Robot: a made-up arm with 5 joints.
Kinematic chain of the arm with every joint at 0, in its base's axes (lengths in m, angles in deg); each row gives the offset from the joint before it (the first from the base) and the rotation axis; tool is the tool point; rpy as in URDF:
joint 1: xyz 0 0 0.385 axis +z
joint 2: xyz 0 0 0 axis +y
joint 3: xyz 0.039 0 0.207 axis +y
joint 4: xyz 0.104 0 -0.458 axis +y
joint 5: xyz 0.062 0 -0.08 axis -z
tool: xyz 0 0 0 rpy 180 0 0
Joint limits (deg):
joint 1: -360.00..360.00
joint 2: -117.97..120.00
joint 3: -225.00..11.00
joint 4: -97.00..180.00
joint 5: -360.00..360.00
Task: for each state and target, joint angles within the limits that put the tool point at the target. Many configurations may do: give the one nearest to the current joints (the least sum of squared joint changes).
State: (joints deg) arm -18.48 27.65 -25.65 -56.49 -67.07
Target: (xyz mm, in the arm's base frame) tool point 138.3 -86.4 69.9
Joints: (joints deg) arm -31.99 27.72 -6.63 -64.53 -67.07
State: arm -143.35 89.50 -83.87 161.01 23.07
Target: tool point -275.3 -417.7 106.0
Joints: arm -123.39 73.04 -115.53 150.30 23.07
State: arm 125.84 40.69 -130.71 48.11 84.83
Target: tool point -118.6 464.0 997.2
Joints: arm 104.34 21.25 -150.69 39.32 84.83
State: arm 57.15 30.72 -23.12 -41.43 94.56
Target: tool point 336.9 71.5 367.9
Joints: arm 11.98 -23.64 -11.58 -82.12 94.56
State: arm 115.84 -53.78 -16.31 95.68 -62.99
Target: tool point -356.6 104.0 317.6
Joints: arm 163.74 -36.94 -20.67 82.69 -62.99
